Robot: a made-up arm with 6 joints.
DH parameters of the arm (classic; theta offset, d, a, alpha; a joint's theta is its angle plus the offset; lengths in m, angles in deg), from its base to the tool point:
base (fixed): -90 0.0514 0 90
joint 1: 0 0.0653 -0.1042 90
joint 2: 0 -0.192 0.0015 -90
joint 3: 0.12 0 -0.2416 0
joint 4: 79.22 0 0.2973 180
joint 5: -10.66 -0.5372 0.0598 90
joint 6: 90 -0.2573 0.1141 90
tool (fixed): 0 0.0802 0 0
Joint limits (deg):
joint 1: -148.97..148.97
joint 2: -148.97..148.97
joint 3: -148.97..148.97
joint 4: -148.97..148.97
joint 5: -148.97..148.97
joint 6: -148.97..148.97
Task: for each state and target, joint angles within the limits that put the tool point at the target. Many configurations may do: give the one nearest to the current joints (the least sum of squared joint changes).
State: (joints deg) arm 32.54 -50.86 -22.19 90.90 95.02 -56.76
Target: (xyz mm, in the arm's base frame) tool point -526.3 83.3 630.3
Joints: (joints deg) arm 31.14 -51.91 -24.01 92.31 90.03 -58.46
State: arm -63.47 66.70 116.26 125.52 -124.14 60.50
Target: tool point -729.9 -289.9 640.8
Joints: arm -87.81 92.99 148.97 144.59 -118.14 80.00
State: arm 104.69 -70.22 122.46 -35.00 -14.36 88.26
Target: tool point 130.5 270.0 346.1
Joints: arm 94.60 -100.19 102.89 -52.09 26.80 85.15
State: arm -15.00 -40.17 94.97 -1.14 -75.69 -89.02
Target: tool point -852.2 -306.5 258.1
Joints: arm -21.33 -63.69 70.34 -14.36 -66.22 -96.98
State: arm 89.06 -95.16 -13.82 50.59 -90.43 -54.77
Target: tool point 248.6 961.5 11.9
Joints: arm 111.88 -117.65 -45.83 14.40 -75.22 -49.02
